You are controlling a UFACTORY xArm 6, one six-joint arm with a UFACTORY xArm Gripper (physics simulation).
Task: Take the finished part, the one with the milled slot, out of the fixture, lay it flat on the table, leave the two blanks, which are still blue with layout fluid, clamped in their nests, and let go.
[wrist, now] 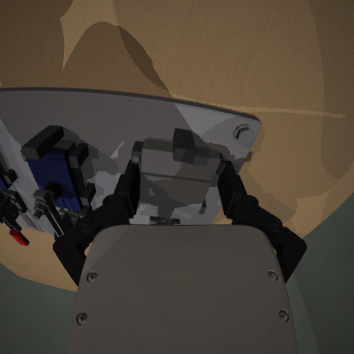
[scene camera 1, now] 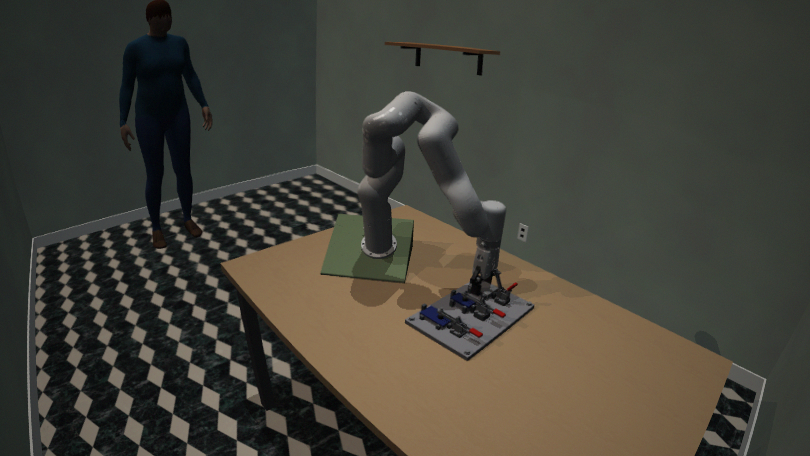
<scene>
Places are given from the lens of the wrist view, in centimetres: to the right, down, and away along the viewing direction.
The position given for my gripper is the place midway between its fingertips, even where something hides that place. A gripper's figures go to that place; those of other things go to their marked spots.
my gripper (wrist: 179, 171): 0, 0, 15
finished part (wrist: 168, 188): -1, 1, 14
blue blank (wrist: 54, 165): -10, -1, 12
grey fixture plate (wrist: 109, 121): -5, -4, 12
</scene>
